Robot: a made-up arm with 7 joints. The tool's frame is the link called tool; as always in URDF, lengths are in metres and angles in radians.
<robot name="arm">
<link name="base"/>
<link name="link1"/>
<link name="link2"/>
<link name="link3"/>
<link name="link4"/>
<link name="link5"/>
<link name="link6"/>
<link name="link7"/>
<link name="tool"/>
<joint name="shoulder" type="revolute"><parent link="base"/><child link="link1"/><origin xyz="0.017 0.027 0.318" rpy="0 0 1.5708"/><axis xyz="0 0 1"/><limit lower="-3.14" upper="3.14" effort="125" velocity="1.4"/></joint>
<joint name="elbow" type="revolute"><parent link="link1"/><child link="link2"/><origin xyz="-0.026 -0.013 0.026" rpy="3.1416 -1.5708 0"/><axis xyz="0 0 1"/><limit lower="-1.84" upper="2.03" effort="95" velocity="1.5"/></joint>
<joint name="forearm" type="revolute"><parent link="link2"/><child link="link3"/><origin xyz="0.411 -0.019 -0.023" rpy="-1.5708 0 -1.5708"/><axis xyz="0 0 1"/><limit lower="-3.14" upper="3.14" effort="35" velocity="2.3"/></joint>
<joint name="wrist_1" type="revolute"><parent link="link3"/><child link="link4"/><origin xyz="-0.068 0.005 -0.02" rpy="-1.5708 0 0"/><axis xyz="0 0 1"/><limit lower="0.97" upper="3.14" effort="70" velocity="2.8"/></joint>
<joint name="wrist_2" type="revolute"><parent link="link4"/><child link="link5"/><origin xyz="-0.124 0.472 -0.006" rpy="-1.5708 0 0"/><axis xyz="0 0 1"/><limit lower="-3.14" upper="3.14" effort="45" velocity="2.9"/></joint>
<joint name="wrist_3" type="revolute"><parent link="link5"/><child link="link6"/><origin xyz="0.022 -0.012 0.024" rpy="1.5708 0 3.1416"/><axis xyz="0 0 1"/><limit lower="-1.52" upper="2.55" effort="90" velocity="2.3"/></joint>
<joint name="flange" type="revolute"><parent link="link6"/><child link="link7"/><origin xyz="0.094 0.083 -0.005" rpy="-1.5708 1.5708 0"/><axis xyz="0 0 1"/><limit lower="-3.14" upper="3.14" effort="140" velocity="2.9"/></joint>
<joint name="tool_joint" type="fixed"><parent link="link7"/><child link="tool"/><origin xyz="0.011 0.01 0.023" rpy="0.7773 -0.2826 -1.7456"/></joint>
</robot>
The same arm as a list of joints. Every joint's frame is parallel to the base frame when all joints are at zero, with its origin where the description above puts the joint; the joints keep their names.
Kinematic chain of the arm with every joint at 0, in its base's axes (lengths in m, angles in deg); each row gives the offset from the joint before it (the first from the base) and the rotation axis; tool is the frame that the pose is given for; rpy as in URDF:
shoulder: xyz 0.017 0.027 0.318 axis +z
elbow: xyz 0.013 -0.026 0.026 axis +y
forearm: xyz -0.019 -0.023 0.411 axis +z
wrist_1: xyz 0.068 -0.005 -0.02 axis -y
wrist_2: xyz 0.124 0.006 -0.472 axis -z
wrist_3: xyz -0.022 -0.012 -0.024 axis +y
flange: xyz 0.094 -0.005 -0.083 axis -z
tool: xyz -0.01 -0.011 -0.023 rpy -135.46 16.19 10.02
Joint limits (deg, base to tool): -179.91..179.91 -105.42..116.31 -179.91..179.91 55.58..179.91 -179.91..179.91 -87.09..146.1 -179.91..179.91

